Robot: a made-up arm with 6 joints.
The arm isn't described. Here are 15 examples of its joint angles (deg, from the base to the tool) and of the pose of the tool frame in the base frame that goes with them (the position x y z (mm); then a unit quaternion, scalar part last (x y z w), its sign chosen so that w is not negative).
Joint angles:
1: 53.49 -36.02 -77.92 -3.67 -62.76 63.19
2: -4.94 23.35 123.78 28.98 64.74 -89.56
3: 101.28 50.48 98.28 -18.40 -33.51 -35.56
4: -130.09 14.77 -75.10 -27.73 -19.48 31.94
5: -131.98 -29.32 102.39 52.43 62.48 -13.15
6: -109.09 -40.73 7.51 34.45 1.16 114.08
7: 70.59 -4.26 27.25 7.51 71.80 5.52
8: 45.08 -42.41 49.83 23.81 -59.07 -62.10
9: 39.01 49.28 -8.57 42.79 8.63 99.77
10: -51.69 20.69 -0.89 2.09 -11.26 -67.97
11: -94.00 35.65 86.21 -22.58 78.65 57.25
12: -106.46 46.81 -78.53 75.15 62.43 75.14
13: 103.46 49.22 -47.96 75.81 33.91 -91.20
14: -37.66 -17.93 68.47 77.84 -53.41 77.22
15: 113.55 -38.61 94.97 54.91 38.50 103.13
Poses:
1: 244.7 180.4 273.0 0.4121 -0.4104 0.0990 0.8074
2: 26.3 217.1 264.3 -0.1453 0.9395 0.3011 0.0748
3: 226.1 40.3 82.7 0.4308 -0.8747 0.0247 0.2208
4: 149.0 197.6 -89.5 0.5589 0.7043 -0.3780 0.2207
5: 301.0 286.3 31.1 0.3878 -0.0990 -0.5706 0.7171
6: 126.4 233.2 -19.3 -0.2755 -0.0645 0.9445 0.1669
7: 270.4 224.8 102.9 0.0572 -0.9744 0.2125 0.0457
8: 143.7 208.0 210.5 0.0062 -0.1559 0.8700 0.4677
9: 99.1 72.0 107.0 0.3390 -0.9231 0.1513 0.1008
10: 112.0 193.8 103.6 -0.6128 -0.6883 0.0785 0.3801
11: 94.6 333.4 6.6 -0.1168 -0.4864 -0.2444 0.8307
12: 140.5 141.0 -111.7 -0.6936 -0.6144 0.2273 0.2995
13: 135.6 6.2 50.6 -0.4203 0.5387 0.6028 0.4121
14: -11.1 254.7 91.8 0.3042 -0.6611 0.6841 0.0487
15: 246.7 219.3 97.9 -0.4594 0.5616 0.2041 0.6571
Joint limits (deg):
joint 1: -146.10..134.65
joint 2: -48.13..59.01
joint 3: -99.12..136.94
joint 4: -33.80..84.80
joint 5: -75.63..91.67
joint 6: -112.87..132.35
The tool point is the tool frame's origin. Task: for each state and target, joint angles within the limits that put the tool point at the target. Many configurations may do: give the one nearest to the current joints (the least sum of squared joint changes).
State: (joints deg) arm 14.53 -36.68 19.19 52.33 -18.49 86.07
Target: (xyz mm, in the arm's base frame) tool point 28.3 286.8 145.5
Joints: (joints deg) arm -18.32 -34.75 27.26 63.31 -52.50 81.91
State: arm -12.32 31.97 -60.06 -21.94 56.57 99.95
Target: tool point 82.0 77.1 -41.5
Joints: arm -18.29 53.04 -78.42 -12.20 63.72 105.64
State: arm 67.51 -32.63 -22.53 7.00 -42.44 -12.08
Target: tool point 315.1 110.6 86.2
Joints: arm 113.14 7.44 -29.42 0.89 -40.88 -15.59
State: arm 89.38 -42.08 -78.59 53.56 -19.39 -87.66
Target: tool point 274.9 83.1 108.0
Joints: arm 106.52 -44.51 -80.66 55.08 -2.25 -94.56
